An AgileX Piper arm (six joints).
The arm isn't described. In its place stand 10 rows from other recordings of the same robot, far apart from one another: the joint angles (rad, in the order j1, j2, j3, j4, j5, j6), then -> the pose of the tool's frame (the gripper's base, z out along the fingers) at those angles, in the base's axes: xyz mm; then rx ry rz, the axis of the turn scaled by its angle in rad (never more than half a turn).
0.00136, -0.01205, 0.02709, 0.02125, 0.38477, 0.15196 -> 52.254 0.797 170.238 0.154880 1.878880 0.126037
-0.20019, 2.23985, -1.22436, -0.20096, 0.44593, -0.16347 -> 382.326 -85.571 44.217 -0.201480 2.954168 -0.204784
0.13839, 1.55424, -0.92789, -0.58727, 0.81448, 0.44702 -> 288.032 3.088 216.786 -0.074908 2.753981 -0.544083
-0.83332, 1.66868, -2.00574, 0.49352, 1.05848, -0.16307 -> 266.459 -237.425 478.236 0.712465 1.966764 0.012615
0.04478, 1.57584, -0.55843, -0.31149, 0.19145, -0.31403 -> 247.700 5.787 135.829 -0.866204 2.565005 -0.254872
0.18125, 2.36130, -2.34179, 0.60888, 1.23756, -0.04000 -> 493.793 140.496 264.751 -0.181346 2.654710 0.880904
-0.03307, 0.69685, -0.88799, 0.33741, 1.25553, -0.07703 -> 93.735 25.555 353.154 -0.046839 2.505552 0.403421
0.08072, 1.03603, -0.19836, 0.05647, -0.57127, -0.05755 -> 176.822 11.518 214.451 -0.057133 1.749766 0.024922
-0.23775, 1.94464, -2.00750, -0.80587, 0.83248, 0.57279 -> 427.124 -153.467 394.092 0.550864 1.996154 -0.751144
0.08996, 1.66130, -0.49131, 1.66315, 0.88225, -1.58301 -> 226.572 90.690 141.550 -0.295740 2.398263 1.196719
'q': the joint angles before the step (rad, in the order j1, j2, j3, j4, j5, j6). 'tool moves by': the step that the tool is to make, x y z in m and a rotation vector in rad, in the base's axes. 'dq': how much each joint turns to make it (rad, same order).
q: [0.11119, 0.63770, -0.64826, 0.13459, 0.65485, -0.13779]
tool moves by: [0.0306, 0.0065, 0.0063, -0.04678, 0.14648, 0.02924]
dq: [0.03060, 0.17231, -0.11422, -0.03985, 0.09257, 0.01555]
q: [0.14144, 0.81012, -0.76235, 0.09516, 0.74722, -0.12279]
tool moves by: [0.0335, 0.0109, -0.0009, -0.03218, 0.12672, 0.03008]
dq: [0.03962, 0.17039, -0.10143, -0.02611, 0.06031, 0.02055]
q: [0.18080, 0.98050, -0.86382, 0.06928, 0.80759, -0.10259]
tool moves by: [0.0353, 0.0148, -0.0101, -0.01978, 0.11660, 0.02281]
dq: [0.03955, 0.17200, -0.08842, -0.01212, 0.03352, 0.02524]
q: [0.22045, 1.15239, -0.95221, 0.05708, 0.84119, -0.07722]
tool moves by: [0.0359, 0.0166, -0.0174, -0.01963, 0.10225, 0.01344]
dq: [0.03402, 0.17317, -0.08574, -0.00980, 0.01554, 0.02711]
